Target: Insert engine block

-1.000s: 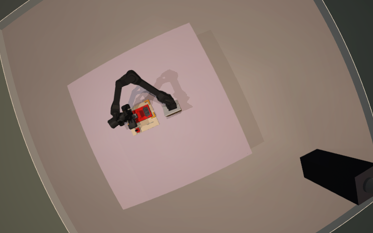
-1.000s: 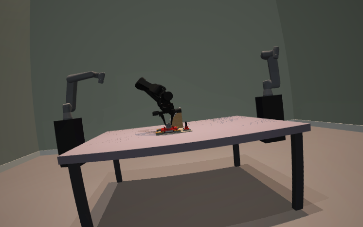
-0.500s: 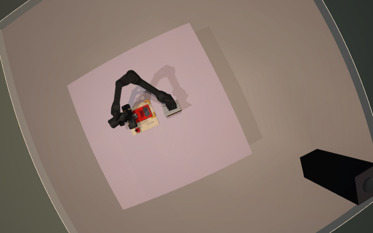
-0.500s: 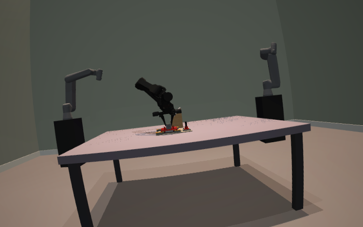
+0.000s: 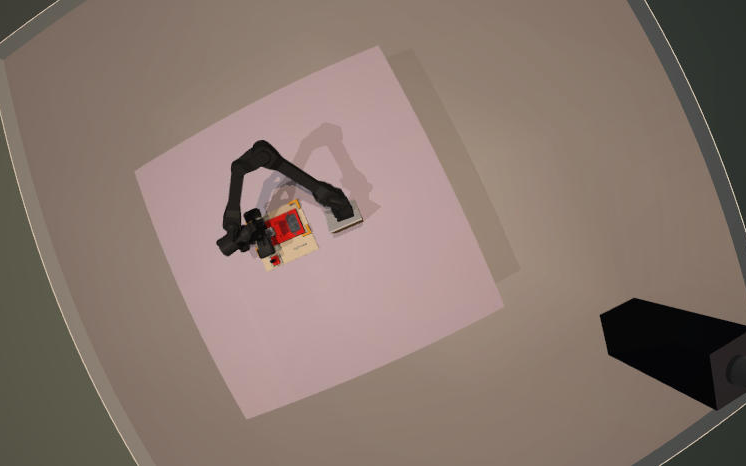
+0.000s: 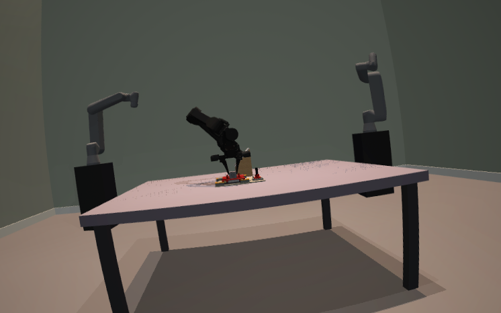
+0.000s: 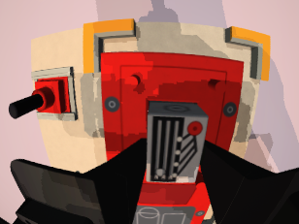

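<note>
Now: the engine block 10 mm below my gripper tip. From my gripper tip the other things lie so: base plate: 30 mm behind, 10 mm to the left, 30 mm below.
</note>
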